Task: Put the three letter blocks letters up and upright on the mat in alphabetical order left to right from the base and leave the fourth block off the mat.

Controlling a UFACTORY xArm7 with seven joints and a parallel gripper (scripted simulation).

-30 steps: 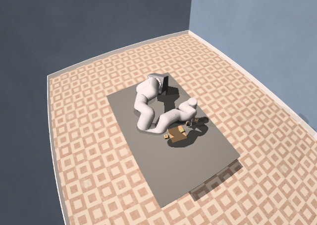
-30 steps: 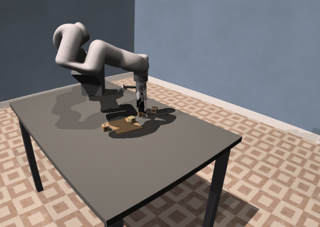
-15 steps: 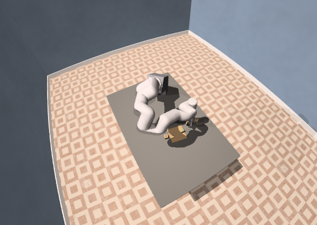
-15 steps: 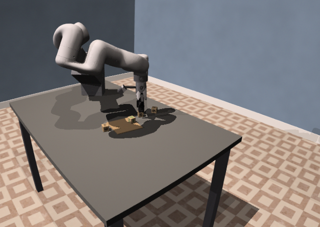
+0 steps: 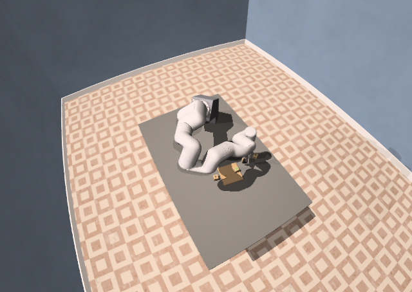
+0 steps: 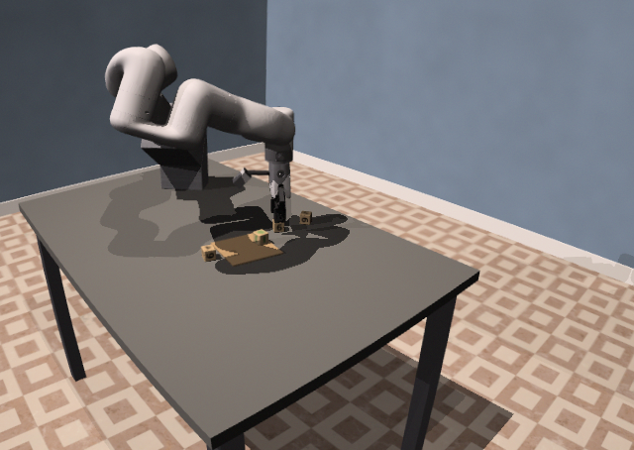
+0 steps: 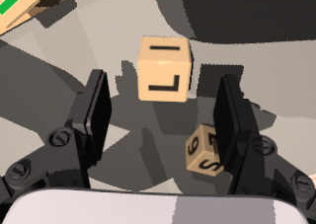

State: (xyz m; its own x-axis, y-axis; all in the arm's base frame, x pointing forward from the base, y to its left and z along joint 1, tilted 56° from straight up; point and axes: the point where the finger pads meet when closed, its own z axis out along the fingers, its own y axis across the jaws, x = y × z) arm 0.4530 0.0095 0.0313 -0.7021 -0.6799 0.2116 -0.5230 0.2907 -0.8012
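The tan mat lies 140 mm to the right of my hand, 50 mm below it and 20 mm behind it.
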